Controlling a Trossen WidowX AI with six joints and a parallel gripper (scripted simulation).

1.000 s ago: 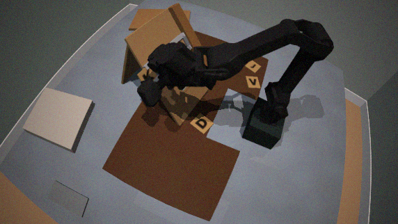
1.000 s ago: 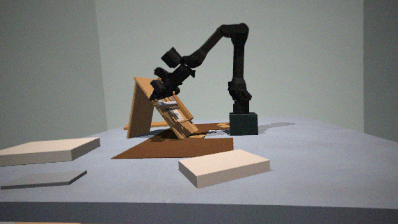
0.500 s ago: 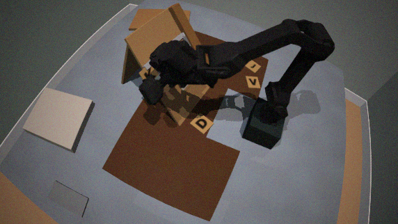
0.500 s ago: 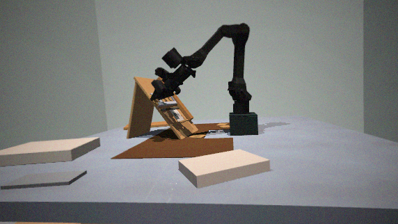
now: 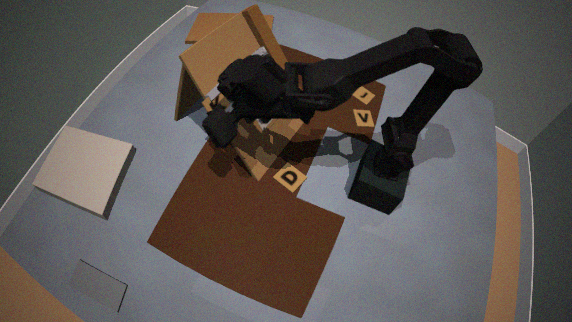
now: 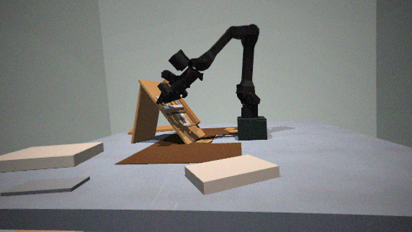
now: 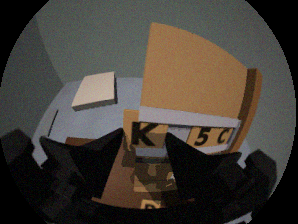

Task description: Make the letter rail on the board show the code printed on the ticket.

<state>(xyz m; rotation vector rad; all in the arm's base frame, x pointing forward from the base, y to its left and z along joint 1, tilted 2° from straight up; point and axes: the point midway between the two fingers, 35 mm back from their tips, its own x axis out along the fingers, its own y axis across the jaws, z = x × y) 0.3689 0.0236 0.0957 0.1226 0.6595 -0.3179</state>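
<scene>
Right now the white ticket is 9 cm to the right of my gripper tip, 8 cm below it and 8 cm behind it. From my gripper tip the other things lie so: thin grey plate 44 cm to the left, 19 cm ahead, 18 cm below; then brown mat 19 cm behind, 18 cm below, 5 cm to the right; then beige block 37 cm ahead, 17 cm to the left, 16 cm below.
</scene>
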